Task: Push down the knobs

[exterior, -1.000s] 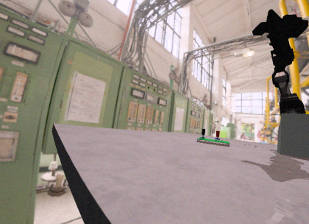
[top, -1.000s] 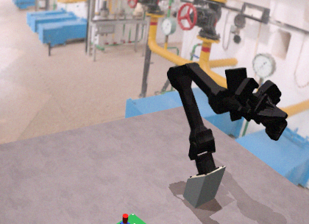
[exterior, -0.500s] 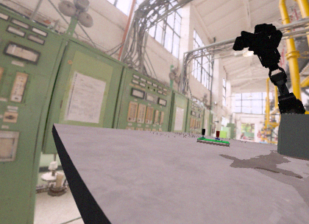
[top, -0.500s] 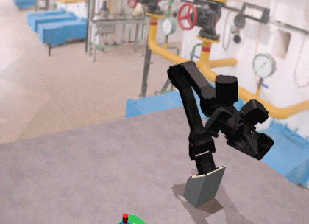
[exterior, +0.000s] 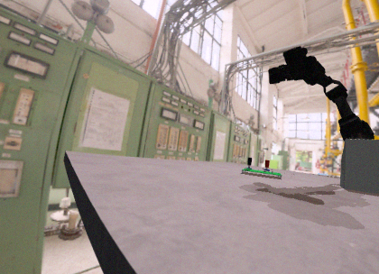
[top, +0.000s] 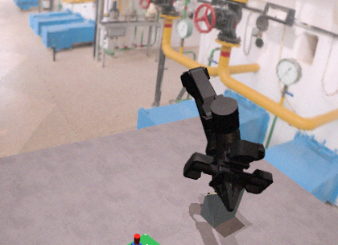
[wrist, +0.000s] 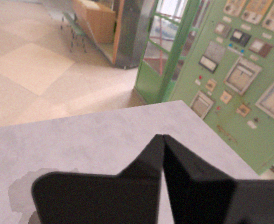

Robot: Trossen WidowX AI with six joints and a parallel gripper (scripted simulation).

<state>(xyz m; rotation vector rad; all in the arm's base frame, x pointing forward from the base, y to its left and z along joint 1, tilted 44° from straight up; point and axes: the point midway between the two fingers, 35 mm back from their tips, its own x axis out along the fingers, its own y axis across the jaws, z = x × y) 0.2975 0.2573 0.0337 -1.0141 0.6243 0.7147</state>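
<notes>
Right now my gripper tip is 310 mm above the red knob, 240 mm to the left of it and 30 mm short of it. Round my gripper tip: black knob 300 mm below, 200 mm to the right, 100 mm ahead.
</notes>
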